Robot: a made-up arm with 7 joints. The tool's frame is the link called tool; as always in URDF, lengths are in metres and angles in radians. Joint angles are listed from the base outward. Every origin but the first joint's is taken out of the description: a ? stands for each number. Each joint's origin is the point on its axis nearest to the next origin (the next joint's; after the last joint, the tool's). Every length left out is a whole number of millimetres.
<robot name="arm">
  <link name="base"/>
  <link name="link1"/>
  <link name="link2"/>
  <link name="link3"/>
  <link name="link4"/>
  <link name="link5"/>
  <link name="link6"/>
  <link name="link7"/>
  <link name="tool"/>
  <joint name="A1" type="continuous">
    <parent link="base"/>
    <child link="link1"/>
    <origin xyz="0 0 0.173" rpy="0 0 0"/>
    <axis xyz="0 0 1"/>
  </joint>
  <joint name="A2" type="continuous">
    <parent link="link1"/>
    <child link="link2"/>
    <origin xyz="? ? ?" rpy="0 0 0"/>
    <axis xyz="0 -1 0"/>
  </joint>
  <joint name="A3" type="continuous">
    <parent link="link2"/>
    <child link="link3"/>
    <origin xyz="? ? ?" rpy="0 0 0"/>
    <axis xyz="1 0 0"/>
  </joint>
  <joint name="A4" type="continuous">
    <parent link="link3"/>
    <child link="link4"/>
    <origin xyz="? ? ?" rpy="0 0 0"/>
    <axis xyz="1 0 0"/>
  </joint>
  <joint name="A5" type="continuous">
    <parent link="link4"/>
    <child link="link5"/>
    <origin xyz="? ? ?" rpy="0 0 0"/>
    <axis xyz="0 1 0"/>
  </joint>
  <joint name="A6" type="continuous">
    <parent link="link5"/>
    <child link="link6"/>
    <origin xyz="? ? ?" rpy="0 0 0"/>
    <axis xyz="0 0 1"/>
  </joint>
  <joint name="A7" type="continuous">
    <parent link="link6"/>
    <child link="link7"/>
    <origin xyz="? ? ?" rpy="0 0 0"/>
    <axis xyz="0 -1 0"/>
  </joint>
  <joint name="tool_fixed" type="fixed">
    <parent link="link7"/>
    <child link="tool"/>
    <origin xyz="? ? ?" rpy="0 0 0"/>
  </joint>
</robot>
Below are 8 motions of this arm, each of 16 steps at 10 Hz.
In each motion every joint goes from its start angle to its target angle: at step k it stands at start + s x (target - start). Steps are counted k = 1, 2, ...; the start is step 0. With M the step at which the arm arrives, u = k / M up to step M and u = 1 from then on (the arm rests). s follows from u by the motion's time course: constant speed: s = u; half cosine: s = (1 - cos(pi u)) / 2; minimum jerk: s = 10 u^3 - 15 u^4 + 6 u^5.
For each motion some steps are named. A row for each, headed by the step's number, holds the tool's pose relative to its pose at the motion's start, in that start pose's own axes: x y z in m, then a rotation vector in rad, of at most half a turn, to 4 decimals.
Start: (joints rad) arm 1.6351 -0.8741 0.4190 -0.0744 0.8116 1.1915 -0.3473
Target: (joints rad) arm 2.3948 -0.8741 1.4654 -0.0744 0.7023 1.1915 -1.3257
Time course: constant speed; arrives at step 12
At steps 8, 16:
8: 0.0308 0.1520 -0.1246 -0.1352 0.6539 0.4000
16: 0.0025 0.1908 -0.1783 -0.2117 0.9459 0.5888

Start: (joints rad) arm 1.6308 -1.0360 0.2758 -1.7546 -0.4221 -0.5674 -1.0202
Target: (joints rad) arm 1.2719 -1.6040 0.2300 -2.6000 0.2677 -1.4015 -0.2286
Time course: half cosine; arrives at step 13
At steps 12, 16:
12: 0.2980 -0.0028 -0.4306 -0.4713 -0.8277 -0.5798
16: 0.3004 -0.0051 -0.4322 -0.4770 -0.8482 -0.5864

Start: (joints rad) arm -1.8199 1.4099 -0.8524 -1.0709 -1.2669 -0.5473 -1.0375
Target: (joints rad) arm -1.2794 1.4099 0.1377 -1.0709 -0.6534 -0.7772 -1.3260
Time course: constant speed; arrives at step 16
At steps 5, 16:
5: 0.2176 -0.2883 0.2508 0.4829 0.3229 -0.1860
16: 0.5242 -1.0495 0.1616 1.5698 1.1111 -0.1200

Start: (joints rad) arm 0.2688 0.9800 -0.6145 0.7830 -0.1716 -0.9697 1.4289
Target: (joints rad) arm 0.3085 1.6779 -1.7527 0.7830 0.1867 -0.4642 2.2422
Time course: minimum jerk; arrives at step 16
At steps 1, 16:
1: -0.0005 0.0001 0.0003 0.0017 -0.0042 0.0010
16: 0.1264 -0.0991 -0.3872 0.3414 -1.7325 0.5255

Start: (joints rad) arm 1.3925 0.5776 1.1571 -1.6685 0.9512 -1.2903 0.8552
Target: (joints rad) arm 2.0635 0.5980 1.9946 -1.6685 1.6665 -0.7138 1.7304
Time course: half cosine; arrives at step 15
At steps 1, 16:
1: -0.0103 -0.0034 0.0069 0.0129 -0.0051 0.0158
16: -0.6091 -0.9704 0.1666 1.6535 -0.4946 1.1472

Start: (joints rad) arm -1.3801 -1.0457 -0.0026 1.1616 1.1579 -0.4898 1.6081
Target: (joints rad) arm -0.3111 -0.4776 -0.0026 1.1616 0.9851 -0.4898 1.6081
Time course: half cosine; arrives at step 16
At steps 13, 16:
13: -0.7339 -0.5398 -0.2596 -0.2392 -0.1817 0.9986
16: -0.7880 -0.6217 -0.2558 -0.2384 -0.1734 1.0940

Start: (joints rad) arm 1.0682 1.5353 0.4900 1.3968 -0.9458 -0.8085 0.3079
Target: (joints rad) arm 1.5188 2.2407 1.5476 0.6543 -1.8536 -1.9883 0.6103
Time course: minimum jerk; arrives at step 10
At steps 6, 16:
6: 0.2917 -0.1526 0.3337 0.1705 0.2520 -1.2806
16: 0.3320 -0.3556 0.3328 0.0323 0.5820 -1.8519

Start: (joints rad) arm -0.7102 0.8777 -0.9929 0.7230 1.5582 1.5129 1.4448
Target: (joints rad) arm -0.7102 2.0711 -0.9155 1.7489 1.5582 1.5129 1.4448
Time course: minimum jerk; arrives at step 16
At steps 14, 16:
14: -0.1746 0.4548 0.1551 0.7990 0.2499 1.3097
16: -0.1823 0.4580 0.1570 0.8076 0.2652 1.3297

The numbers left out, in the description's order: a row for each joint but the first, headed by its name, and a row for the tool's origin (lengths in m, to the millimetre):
A2: -0.013 0.24 0
A3: 0.344 0 -0.032
A4: 0 0.158 0.024
A5: 0 0.153 -0.048
A6: 0.302 0 0.009
A7: 0.064 0.336 0
tool: -0.043 0 0.077

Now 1 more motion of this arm.
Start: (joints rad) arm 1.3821 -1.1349 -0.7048 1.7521 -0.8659 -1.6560 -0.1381
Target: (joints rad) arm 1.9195 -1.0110 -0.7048 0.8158 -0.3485 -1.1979 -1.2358
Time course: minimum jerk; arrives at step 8
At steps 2, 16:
2: -0.0622 -0.0282 -0.0584 -0.0938 0.0286 0.1575
16: -0.0238 -0.5564 -0.5795 -1.3520 -0.0928 0.6959

